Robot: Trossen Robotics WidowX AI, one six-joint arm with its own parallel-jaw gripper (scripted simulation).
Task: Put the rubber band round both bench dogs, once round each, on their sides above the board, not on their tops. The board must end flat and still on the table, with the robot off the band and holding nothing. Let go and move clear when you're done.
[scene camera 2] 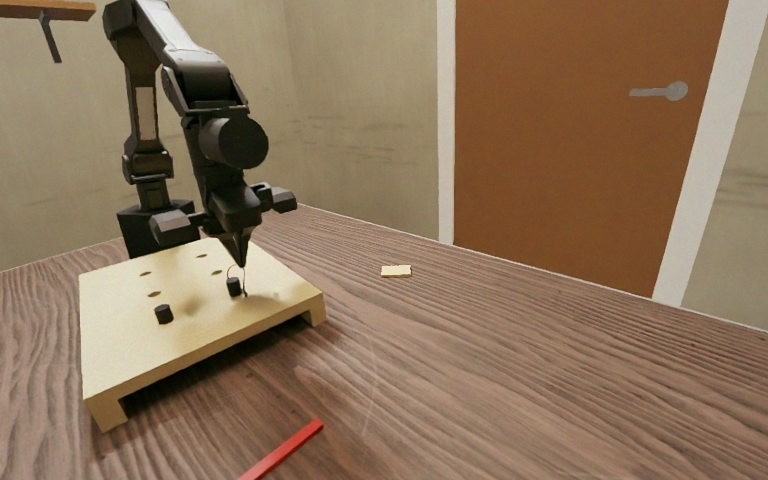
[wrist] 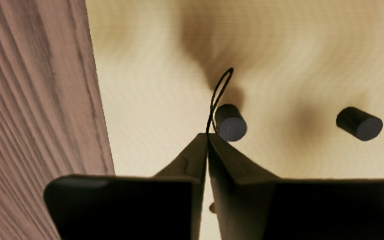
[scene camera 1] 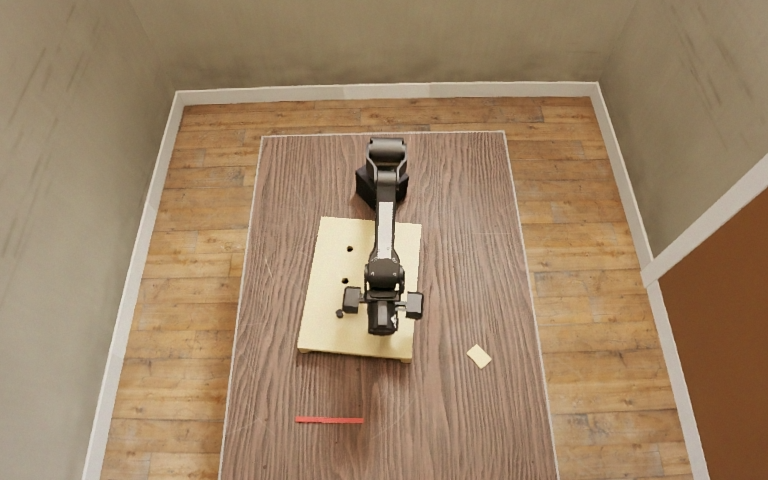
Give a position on a cream board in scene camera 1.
321, 330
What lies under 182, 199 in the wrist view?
My gripper.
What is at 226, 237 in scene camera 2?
My gripper.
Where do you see a cream board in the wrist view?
301, 82
